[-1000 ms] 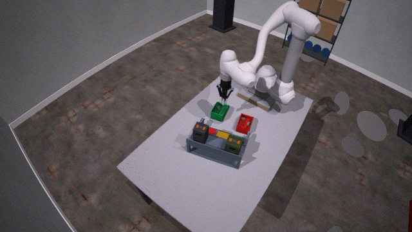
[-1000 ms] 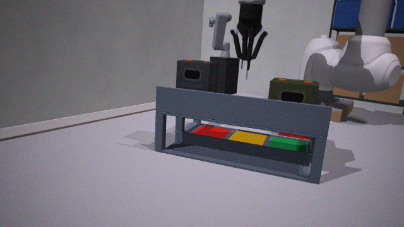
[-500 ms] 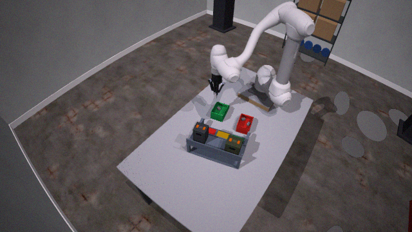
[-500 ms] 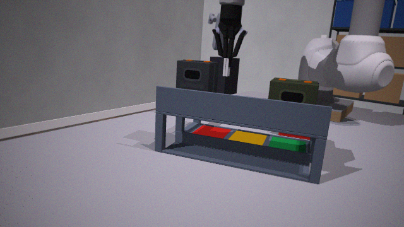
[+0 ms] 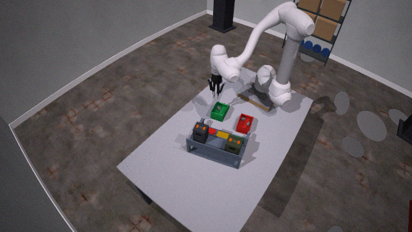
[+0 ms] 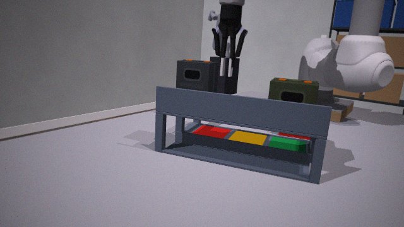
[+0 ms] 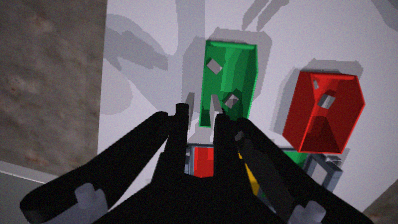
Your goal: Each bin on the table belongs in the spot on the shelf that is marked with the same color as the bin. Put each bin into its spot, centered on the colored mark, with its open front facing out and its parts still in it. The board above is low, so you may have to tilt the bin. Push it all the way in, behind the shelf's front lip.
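My hand is 20 mm past the green bin, 40 mm to the right of it and 150 mm above it. The rest, counted from my hand: olive box: 240 mm ahead, 380 mm to the left, 40 mm below; then red bin: 60 mm behind, 270 mm to the left, 150 mm below; then dark grey box: 330 mm ahead, 160 mm to the left, 30 mm below.
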